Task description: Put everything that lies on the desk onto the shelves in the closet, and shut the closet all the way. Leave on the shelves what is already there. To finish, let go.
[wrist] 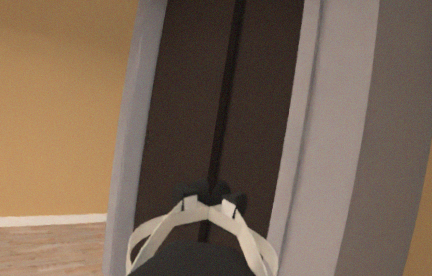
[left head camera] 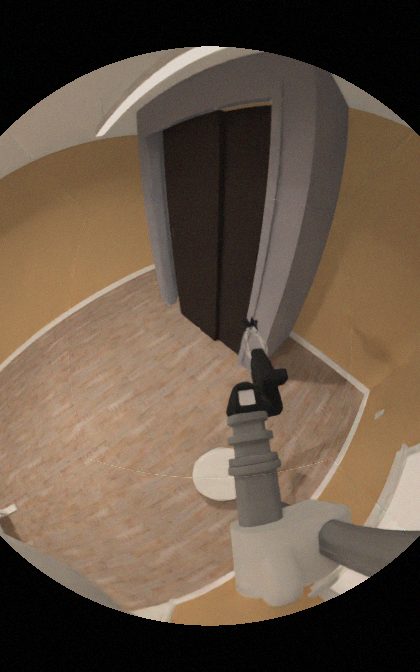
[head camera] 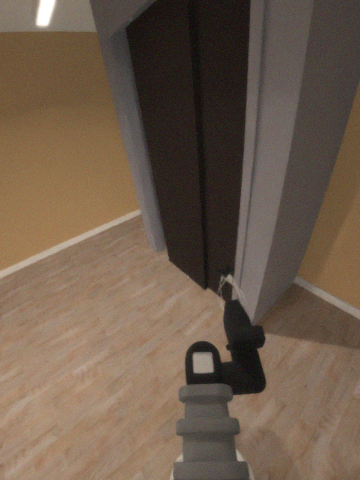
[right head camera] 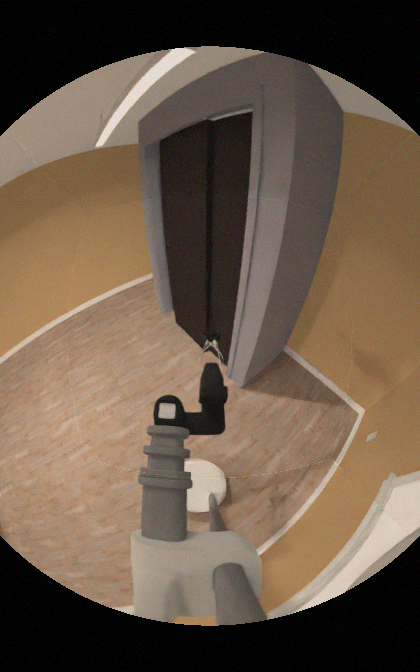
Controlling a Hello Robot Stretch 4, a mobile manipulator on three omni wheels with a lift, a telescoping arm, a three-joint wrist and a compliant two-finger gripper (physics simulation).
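Observation:
The closet (head camera: 280, 150) (left head camera: 295, 200) (right head camera: 272, 200) (wrist: 340, 125) is a tall grey cabinet with two dark brown door panels. The left panel (head camera: 167, 125) (left head camera: 195, 200) (right head camera: 185, 200) (wrist: 185, 100) and the right panel (head camera: 222, 125) (left head camera: 245, 200) (right head camera: 230, 200) (wrist: 265, 100) cover its front, with a darker vertical strip where they meet. The shelves are hidden. My gripper (head camera: 226, 271) (left head camera: 250, 323) (right head camera: 211, 336) (wrist: 210, 194) is shut and empty, its tips together. It is in front of the closet; whether it touches a panel I cannot tell. The desk and its things do not show.
Ochre walls (head camera: 60, 135) (left head camera: 65, 225) (right head camera: 55, 225) (wrist: 55, 110) stand left and right of the closet. Wood floor (head camera: 100, 340) (left head camera: 125, 425) (right head camera: 90, 390) lies before it. A white round disc (left head camera: 212, 475) (right head camera: 207, 485) is low beneath my arm. A white surface (left head camera: 407, 490) is at the far right.

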